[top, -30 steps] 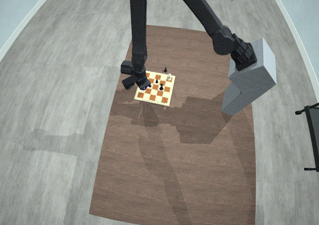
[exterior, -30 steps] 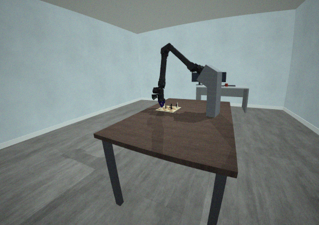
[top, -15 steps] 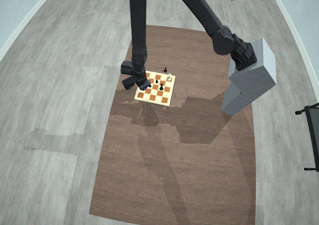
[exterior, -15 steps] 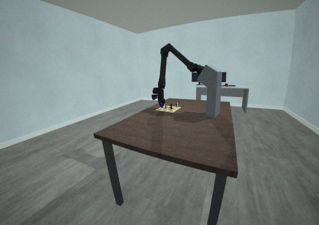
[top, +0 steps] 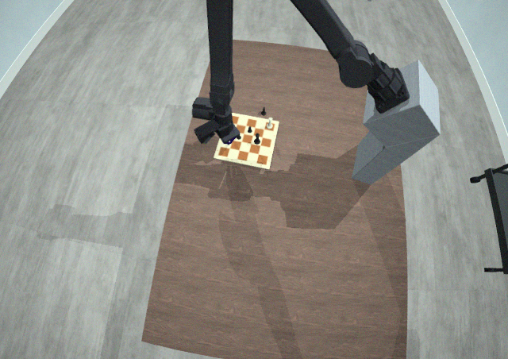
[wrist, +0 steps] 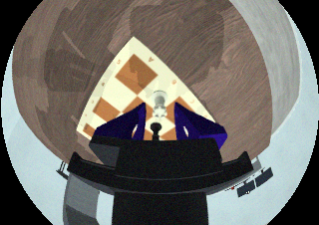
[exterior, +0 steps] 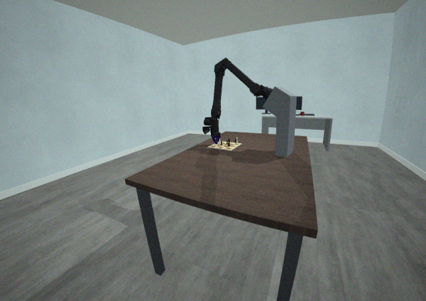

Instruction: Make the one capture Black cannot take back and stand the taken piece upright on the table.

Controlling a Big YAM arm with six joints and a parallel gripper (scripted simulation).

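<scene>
The chessboard lies 80 mm behind my hand, 10 mm to the right of it and 30 mm below it.
</scene>
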